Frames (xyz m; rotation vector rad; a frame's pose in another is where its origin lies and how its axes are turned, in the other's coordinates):
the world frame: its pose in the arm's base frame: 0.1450 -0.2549 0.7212 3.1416 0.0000 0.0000
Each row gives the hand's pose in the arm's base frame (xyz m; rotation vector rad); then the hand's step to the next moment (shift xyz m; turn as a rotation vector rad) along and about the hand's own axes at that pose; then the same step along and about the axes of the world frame.
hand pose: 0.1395 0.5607 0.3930 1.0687 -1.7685 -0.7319
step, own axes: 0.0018 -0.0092 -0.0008 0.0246 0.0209 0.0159
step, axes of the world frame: 0.0036 0.0058 0.0065 -0.0269 0.0122 -0.0205
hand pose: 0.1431 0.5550 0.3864 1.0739 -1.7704 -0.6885
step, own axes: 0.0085 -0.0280 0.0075 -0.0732 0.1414 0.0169
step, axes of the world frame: 0.0019 0.0205 0.0221 -0.0536 -0.1303 -0.0762
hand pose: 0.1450 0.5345 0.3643 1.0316 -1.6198 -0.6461
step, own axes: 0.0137 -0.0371 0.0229 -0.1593 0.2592 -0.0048
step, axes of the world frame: -0.0116 0.0318 0.0307 -0.0625 -0.2639 -0.1379
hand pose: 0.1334 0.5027 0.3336 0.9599 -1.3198 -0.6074
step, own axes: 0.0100 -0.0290 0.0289 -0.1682 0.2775 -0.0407
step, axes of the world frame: -0.0220 0.0297 0.0203 -0.0319 -0.2889 -0.1499
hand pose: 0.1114 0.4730 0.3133 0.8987 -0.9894 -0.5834
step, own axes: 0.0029 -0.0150 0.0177 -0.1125 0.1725 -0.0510
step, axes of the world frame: -0.0149 0.0166 0.0070 -0.0005 -0.1953 -0.0830
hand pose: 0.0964 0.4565 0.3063 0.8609 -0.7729 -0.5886
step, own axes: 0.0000 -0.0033 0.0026 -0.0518 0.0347 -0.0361
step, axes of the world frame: -0.0026 0.0029 0.0017 0.0032 -0.0718 0.0045
